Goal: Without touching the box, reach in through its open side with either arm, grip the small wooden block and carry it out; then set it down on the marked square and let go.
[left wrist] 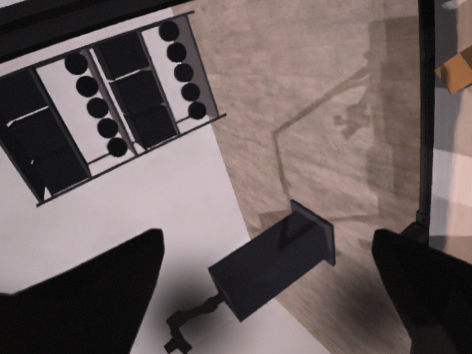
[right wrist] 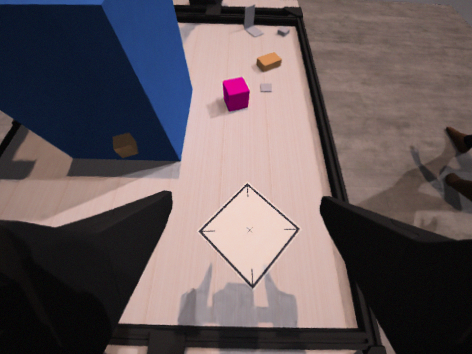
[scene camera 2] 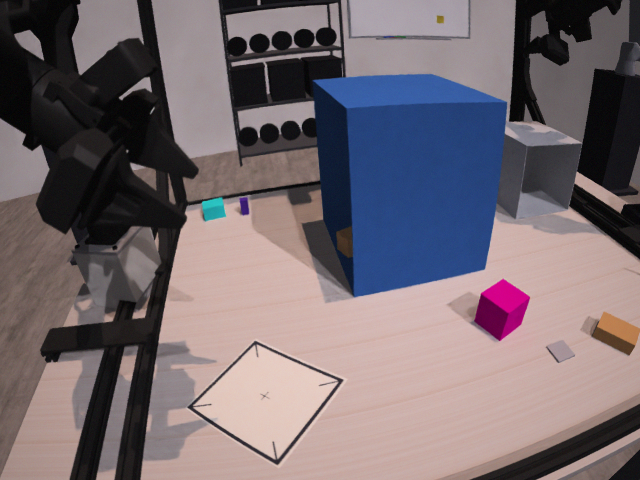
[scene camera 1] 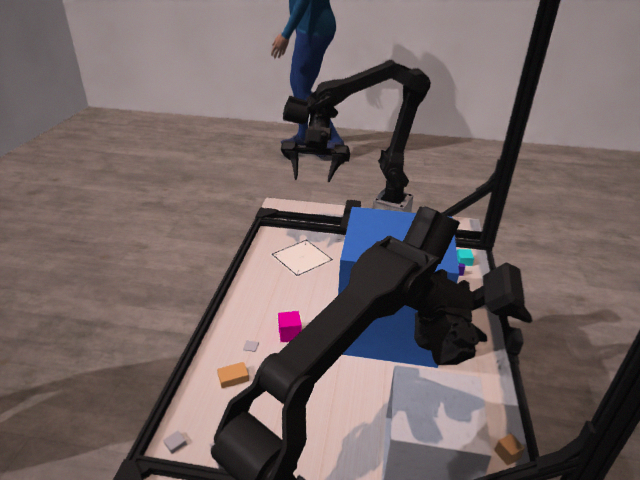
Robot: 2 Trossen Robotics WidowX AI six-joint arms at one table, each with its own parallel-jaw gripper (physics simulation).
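Observation:
The blue box (scene camera 1: pixel 382 229) (scene camera 2: pixel 423 180) (right wrist: pixel 150 65) stands upright; its open side faces left in scene camera 2. The small wooden block (scene camera 2: pixel 345 242) (right wrist: pixel 125 145) is inside, near that open side, partly hidden by a wall in scene camera 2. The marked square (scene camera 1: pixel 289 246) (scene camera 2: pixel 298 361) (right wrist: pixel 273 207) lies bare on the table. My right gripper (scene camera 1: pixel 312 179) (scene camera 2: pixel 190 196) (right wrist: pixel 247 200) is open and empty, high up, apart from box and block. My left gripper (scene camera 1: pixel 506 329) (left wrist: pixel 268 240) is open and empty, raised beyond the box's right side in scene camera 1.
A magenta cube (scene camera 1: pixel 289 326) (scene camera 2: pixel 501 310) (right wrist: pixel 236 94) and an orange block (scene camera 1: pixel 232 375) (scene camera 2: pixel 616 333) (right wrist: pixel 269 61) lie beside the box. A grey open box (scene camera 1: pixel 439 413) (scene camera 2: pixel 542 134) stands behind it. Cyan (scene camera 2: pixel 213 209) and purple (scene camera 2: pixel 244 206) blocks lie near the frame rail.

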